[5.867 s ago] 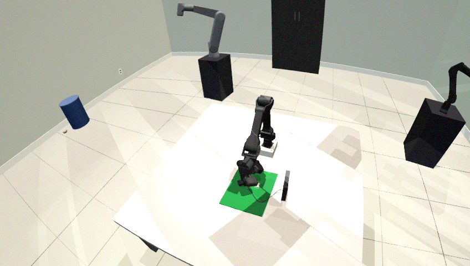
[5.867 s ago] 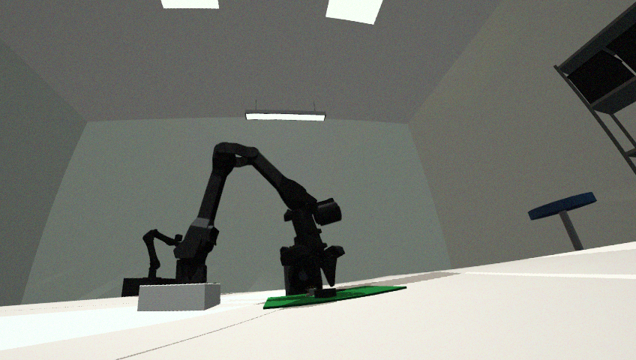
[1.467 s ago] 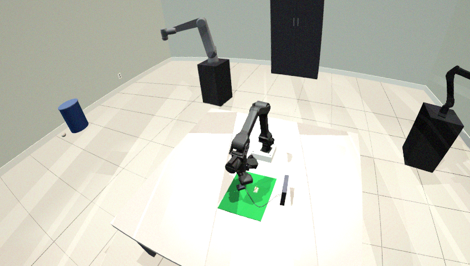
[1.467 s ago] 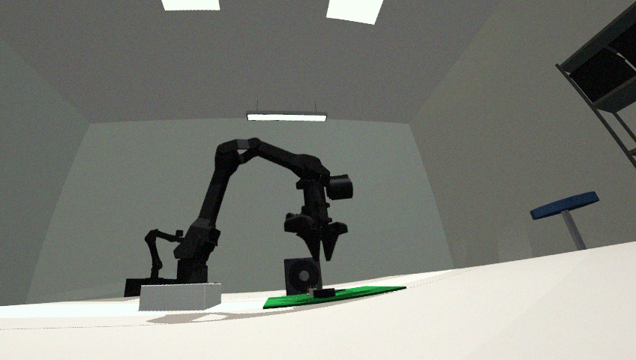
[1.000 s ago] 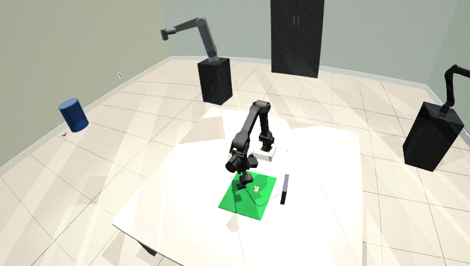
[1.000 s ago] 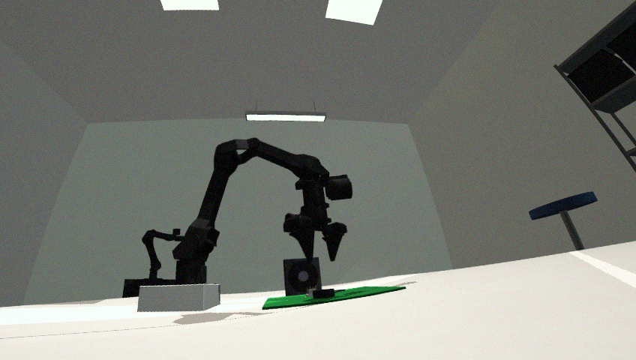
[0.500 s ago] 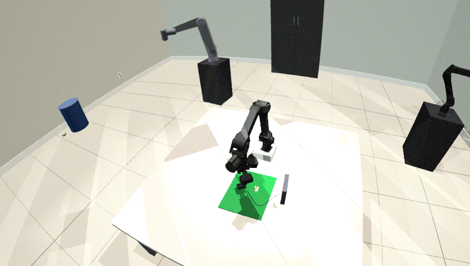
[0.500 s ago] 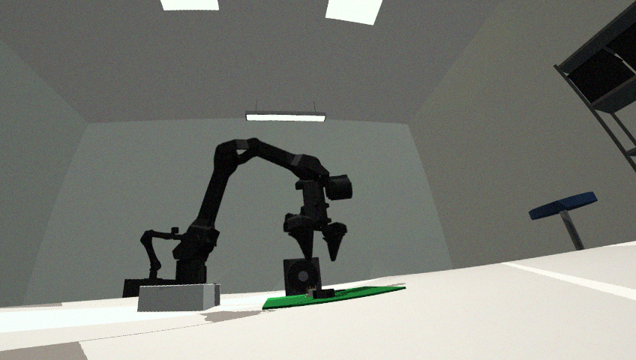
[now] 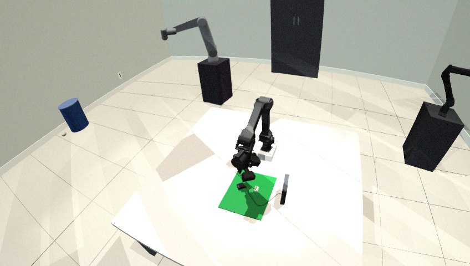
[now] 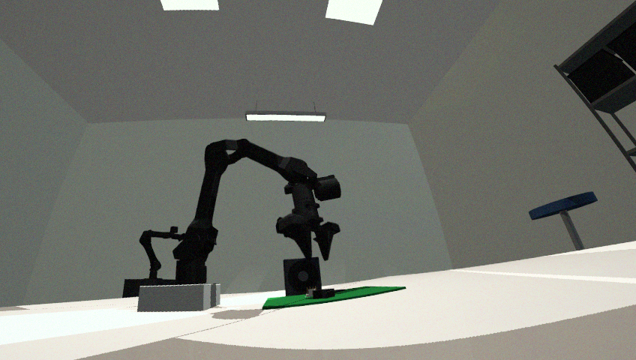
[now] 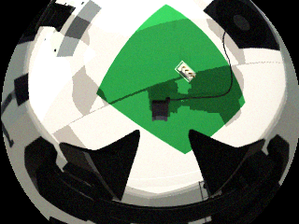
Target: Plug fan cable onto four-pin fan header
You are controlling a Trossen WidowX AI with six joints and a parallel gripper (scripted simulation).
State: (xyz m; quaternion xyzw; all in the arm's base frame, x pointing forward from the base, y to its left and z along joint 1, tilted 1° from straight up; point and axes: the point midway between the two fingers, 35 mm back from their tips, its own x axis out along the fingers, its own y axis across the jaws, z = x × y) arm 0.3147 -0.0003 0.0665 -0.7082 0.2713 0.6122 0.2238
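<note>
Right now the black plug is 8 cm below my gripper tip and 1 cm to the right of it. Also, from my gripper tip: fan 23 cm to the left, 5 cm behind, 3 cm below; then white four-pin header 9 cm below, 8 cm to the left, 2 cm behind; then green board 10 cm below, 5 cm to the left, 1 cm ahead.
</note>
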